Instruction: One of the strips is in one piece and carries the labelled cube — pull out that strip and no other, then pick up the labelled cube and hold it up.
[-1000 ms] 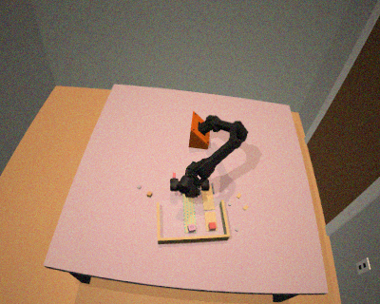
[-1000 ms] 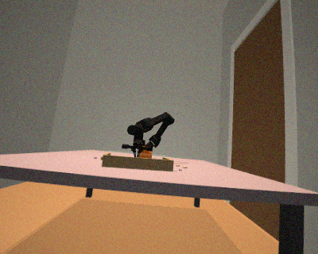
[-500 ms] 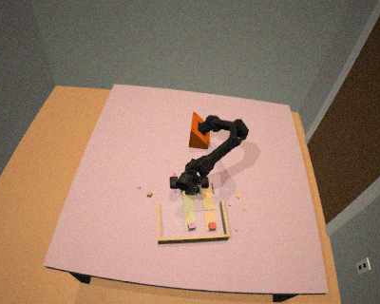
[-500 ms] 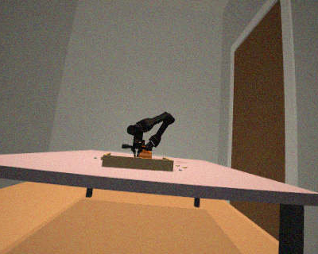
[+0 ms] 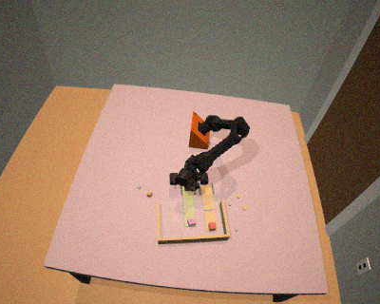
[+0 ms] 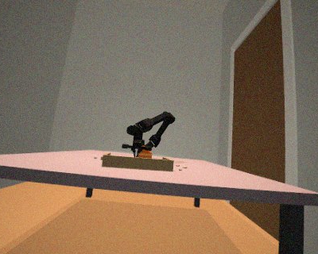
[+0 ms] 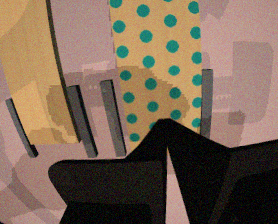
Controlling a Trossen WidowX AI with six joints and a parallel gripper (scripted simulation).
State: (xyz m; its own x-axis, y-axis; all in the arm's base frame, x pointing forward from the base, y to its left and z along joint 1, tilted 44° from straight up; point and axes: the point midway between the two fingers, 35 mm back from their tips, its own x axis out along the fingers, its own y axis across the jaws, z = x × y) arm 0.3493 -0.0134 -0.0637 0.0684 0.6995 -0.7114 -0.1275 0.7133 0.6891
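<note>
Now: gripper tip 200 mm short of the pink labelled cube, 30 mm to the right of it and 20 mm below it. Round my gripper tip: plain yellow strip (40 mm ahead, 100 mm to the left).
</note>
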